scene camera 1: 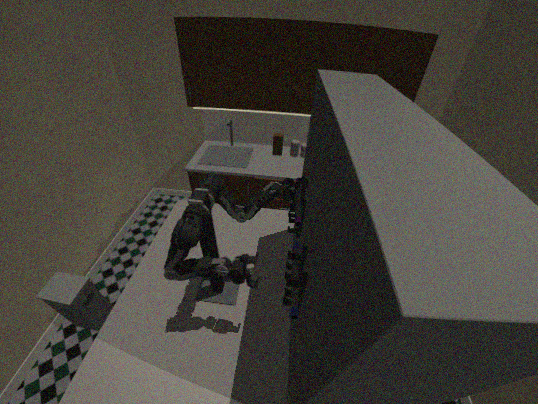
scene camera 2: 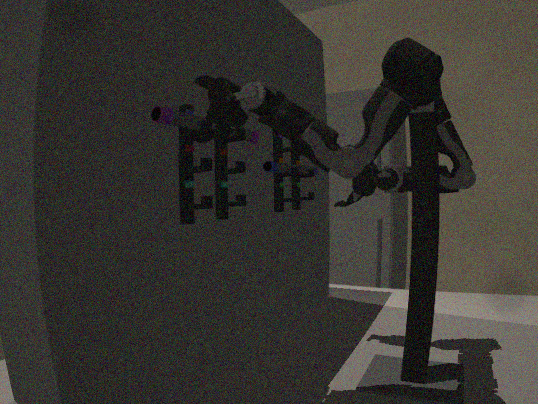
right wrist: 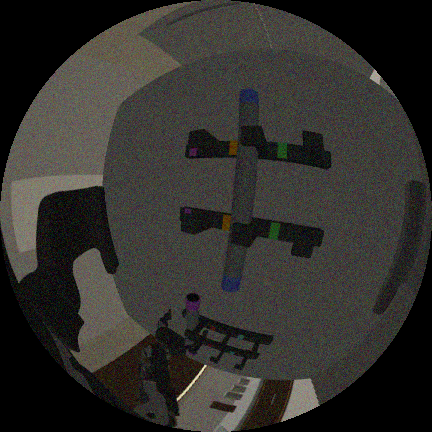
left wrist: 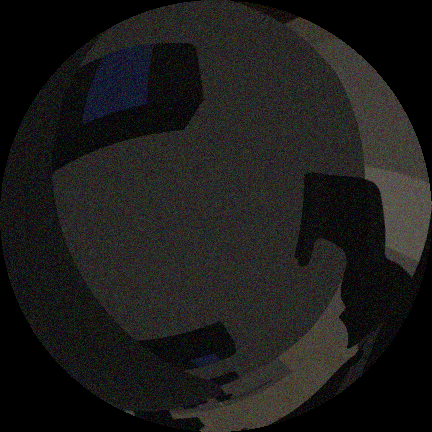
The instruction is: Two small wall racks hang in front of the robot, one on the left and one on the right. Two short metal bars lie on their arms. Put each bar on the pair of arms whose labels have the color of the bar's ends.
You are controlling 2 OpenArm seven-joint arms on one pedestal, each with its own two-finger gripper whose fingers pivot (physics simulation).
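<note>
A bar with purple ends (scene camera 2: 165, 115) (right wrist: 193, 304) lies at the blue-labelled top arms of the left rack (scene camera 2: 186, 207) (left wrist: 185, 82). My left gripper (scene camera 2: 200, 106) is at that bar, its fingers apart; in the left wrist view a dark shape fills the left edge, and the bar cannot be made out clearly. A bar with blue ends (right wrist: 245, 185) (scene camera 2: 270, 166) rests on the orange-labelled middle pair of the right rack (right wrist: 315, 236) (scene camera 2: 278, 197), between purple and green labels. My right gripper (scene camera 2: 344, 201) is open and empty, away from that rack.
Both racks hang on a large grey wall block (scene camera 1: 345, 240) (scene camera 2: 150, 300). The left rack's lower arms have red and teal labels. A counter with a sink (scene camera 1: 227, 156) and several containers stands at the back in scene camera 1. The robot's pedestal (scene camera 2: 422, 260) stands before the wall.
</note>
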